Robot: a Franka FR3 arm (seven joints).
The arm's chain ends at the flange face. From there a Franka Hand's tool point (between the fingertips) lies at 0.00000 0.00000 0.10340 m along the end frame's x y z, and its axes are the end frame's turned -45 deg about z.
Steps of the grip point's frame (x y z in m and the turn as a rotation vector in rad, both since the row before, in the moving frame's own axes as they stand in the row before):
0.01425, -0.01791, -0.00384, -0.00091, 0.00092, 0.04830
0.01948, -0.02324, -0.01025, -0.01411, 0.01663, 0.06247
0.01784, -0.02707, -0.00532, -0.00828, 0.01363, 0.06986
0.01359, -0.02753, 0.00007, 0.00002, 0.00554, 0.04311
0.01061, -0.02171, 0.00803, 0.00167, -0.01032, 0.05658
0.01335, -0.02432, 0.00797, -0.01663, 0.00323, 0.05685
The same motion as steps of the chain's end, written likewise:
-0.00272, -0.02274, -0.00384, 0.00001, 0.00129, 0.04830
-0.00491, -0.03009, -0.01023, 0.00178, 0.02174, 0.06247
-0.00814, -0.03142, -0.00531, 0.00378, 0.01549, 0.06986
-0.01027, -0.02868, 0.00007, 0.00393, 0.00390, 0.04311
-0.00695, -0.02346, 0.00804, -0.00612, -0.00848, 0.05658
-0.00918, -0.02766, 0.00798, -0.00948, 0.01404, 0.05685

